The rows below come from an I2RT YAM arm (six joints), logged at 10 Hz.
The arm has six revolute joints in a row. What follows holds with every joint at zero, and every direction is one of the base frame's.
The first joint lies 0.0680 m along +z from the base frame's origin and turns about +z.
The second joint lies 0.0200 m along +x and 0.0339 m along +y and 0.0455 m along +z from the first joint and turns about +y.
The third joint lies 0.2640 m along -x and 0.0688 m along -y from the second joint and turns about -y.
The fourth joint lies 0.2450 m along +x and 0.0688 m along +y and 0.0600 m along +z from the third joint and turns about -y.
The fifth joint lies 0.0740 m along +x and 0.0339 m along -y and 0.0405 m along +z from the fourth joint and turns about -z.
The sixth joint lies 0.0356 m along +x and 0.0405 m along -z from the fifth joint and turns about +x.
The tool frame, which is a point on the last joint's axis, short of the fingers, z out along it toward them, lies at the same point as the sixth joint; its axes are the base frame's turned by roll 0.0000, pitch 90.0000 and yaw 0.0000 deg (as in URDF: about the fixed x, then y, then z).
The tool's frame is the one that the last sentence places.
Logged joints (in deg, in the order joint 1, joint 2, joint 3, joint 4, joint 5, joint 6), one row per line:
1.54 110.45 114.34 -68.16 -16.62 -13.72
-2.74 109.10 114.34 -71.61 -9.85 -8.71
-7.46 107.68 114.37 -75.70 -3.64 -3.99
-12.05 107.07 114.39 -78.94 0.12 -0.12
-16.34 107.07 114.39 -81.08 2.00 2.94
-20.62 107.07 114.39 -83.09 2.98 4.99
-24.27 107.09 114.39 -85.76 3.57 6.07
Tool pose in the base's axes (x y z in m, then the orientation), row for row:
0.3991 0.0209 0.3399 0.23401 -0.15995 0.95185 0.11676
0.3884 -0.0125 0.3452 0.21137 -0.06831 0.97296 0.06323
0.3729 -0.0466 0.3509 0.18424 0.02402 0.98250 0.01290
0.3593 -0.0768 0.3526 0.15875 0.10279 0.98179 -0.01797
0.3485 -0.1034 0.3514 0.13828 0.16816 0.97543 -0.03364
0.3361 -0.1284 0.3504 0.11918 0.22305 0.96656 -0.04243
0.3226 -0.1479 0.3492 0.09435 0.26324 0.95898 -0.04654
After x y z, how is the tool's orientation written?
As a quaternion, w x y z.
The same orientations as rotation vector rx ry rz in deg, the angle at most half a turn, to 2 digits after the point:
-25.16 149.73 18.37
-10.87 154.89 10.07
3.88 158.71 2.08
16.84 160.83 -2.94
27.86 161.62 -5.57
37.36 161.90 -7.11
44.73 162.96 -7.91

